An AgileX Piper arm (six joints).
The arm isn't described. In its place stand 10 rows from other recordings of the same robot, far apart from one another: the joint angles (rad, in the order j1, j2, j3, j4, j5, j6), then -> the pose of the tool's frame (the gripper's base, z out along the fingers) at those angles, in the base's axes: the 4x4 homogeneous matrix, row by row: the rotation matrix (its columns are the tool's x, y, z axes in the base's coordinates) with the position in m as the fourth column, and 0 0 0 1 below.
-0.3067 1.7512 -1.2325 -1.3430 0.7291 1.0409 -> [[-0.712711, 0.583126, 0.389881, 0.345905], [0.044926, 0.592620, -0.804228, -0.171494], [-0.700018, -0.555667, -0.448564, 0.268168], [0, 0, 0, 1]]
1.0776 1.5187 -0.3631 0.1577 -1.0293 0.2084 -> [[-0.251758, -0.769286, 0.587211, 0.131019], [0.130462, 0.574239, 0.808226, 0.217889], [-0.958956, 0.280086, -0.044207, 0.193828], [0, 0, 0, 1]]
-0.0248 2.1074 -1.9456 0.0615 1.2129 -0.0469 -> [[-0.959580, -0.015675, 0.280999, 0.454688], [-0.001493, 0.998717, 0.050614, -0.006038], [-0.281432, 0.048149, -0.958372, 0.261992], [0, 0, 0, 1]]
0.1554 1.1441 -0.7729 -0.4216 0.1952 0.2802 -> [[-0.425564, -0.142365, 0.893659, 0.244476], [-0.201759, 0.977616, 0.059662, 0.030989], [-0.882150, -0.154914, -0.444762, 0.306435], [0, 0, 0, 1]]
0.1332 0.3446 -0.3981 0.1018 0.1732 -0.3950 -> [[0.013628, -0.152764, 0.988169, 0.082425], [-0.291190, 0.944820, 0.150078, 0.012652], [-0.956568, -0.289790, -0.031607, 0.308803], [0, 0, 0, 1]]
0.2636 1.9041 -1.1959 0.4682 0.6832 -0.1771 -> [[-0.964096, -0.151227, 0.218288, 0.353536], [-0.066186, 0.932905, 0.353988, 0.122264], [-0.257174, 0.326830, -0.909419, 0.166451], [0, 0, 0, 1]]
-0.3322 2.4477 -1.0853 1.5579 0.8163 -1.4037 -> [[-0.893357, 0.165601, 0.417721, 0.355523], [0.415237, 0.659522, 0.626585, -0.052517], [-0.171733, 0.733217, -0.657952, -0.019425], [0, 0, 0, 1]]
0.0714 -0.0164 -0.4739 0.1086 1.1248 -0.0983 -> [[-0.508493, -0.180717, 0.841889, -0.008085], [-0.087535, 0.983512, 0.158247, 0.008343], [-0.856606, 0.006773, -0.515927, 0.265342], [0, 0, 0, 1]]
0.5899 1.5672 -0.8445 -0.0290 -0.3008 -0.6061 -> [[0.113386, -0.615366, 0.780044, 0.280767], [-0.636722, 0.557692, 0.532508, 0.188889], [-0.762711, -0.557050, -0.328583, 0.244491], [0, 0, 0, 1]]
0.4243 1.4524 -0.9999 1.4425 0.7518 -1.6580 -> [[-0.189920, -0.930075, 0.314468, 0.253757], [-0.294889, 0.359547, 0.885306, 0.182268], [-0.936467, 0.075404, -0.342554, 0.307773], [0, 0, 0, 1]]
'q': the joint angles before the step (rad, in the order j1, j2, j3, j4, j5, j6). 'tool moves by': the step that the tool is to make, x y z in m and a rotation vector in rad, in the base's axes. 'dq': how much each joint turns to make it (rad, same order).
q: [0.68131, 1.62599, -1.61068, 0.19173, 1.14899, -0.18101]
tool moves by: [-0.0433, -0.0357, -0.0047, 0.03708, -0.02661, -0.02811]
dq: [-0.00053, -0.21728, 0.26523, 0.00575, -0.09567, 0.01100]
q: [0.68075, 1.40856, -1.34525, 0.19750, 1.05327, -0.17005]
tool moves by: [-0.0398, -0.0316, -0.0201, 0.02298, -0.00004, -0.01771]
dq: [-0.00010, -0.18901, 0.24716, 0.01651, -0.07469, 0.00271]
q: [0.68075, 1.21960, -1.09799, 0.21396, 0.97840, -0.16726]
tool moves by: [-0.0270, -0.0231, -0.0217, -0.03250, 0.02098, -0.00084]
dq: [0.00002, -0.12061, 0.16212, -0.01233, -0.00496, 0.00061]
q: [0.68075, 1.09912, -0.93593, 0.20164, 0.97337, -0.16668]
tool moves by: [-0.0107, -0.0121, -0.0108, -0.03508, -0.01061, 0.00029]
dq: [-0.00026, -0.05580, 0.07191, -0.03513, -0.00266, 0.00224]
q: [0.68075, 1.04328, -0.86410, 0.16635, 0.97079, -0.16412]
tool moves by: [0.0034, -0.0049, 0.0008, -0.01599, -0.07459, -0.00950]
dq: [-0.00645, -0.01622, 0.01236, -0.06035, -0.04496, 0.00280]
